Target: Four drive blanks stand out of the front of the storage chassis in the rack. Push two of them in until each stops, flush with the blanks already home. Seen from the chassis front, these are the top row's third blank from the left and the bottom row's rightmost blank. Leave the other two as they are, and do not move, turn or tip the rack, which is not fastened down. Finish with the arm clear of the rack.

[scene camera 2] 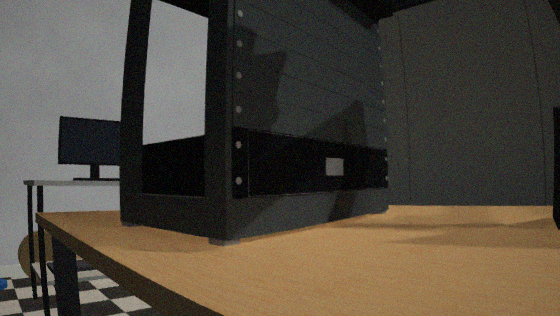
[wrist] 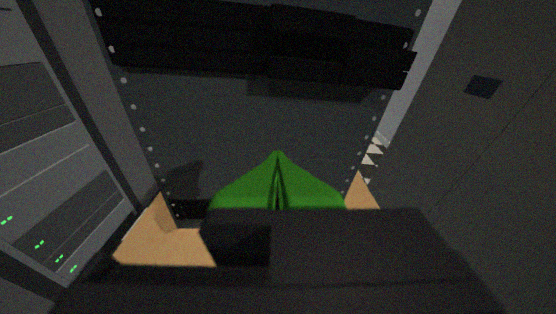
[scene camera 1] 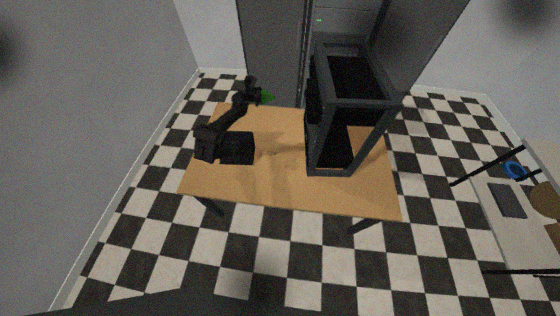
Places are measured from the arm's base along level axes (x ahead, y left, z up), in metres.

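Pixels of known places: gripper, fingertip midpoint: (wrist: 277, 157) (scene camera 1: 275, 97); arm's base at its link origin: (scene camera 1: 234, 149).
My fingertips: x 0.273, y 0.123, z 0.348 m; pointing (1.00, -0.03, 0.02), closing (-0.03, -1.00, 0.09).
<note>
Ahead of a thing's pixels: the offset from my fingertips to its top centre. "spot": to the spot under its first point. Level surfaces: height alone.
The dark rack (scene camera 1: 330, 173) (scene camera 2: 218, 125) (wrist: 95, 90) stands upright on the table. In the wrist view the storage chassis {spot: dy +0.131, dx +0.181, dz +0.072 m} (wrist: 185, 37) is a black band across the upper part of the rack front. Black blanks {spot: dy -0.094, dx +0.160, dz +0.050 m} (wrist: 340, 70) stick out at its right part, with a shadow on the grey panels below; single blanks and their depths are too dark to tell apart. My green-tipped gripper (scene camera 1: 273, 97) (wrist: 277, 157) is shut and empty. In scene camera 1 it is raised, left of the rack front and apart from it. The gripper does not show in scene camera 2.
The wooden table {dz -0.430 m} (scene camera 1: 225, 185) (scene camera 2: 375, 270) carries the rack and the arm's black base (scene camera 1: 237, 147). A lower black unit (scene camera 2: 290, 167) with a pale label sits at the rack's bottom. Tall grey cabinets (scene camera 1: 275, 50) (scene camera 2: 465, 110) stand behind. A side desk (scene camera 1: 505, 240) is at the right.
</note>
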